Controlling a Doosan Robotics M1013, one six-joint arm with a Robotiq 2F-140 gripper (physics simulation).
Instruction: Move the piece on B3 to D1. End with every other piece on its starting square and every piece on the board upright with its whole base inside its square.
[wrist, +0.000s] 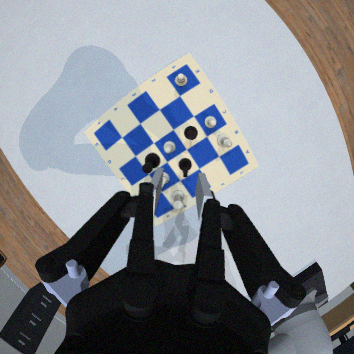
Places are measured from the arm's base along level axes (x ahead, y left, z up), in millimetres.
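Where they show: gripper, fingertip midpoint: (179, 180).
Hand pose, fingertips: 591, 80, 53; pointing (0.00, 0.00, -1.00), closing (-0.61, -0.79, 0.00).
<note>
After its pixels a point has its place, as x, y, z.
The black piece on B3 (185, 164) {591, 71, -1} stands upright on a cream square in the wrist view, below the space between the fingers. D1 (196, 100) {664, 8, -29} is a bare cream square between the blue corner square E1, which bears a white piece (181, 79) {700, 14, -1}, and blue C1, which bears another white piece (210, 121) {628, 9, 1}. My gripper (179, 180) {591, 80, 53} is partly closed but open, with a gap between its fingers and nothing held. It hangs above the near part of the board (249, 164) {530, -20, -29}. The left finger hides part of the board near B4 and A5.
Black pieces stand on C2 (190, 132) {629, 41, 4} and C4 (151, 161) {620, 114, -6}. White pieces stand on B1 (224, 141) {593, 5, 0}, C3 (169, 146) {626, 78, -1}, B4 (164, 179) {588, 110, 2} and A4 (178, 198) {549, 108, -1}. The board lies on a round pale table top (280, 110) {585, -117, -35} with a wooden rim (327, 65).
</note>
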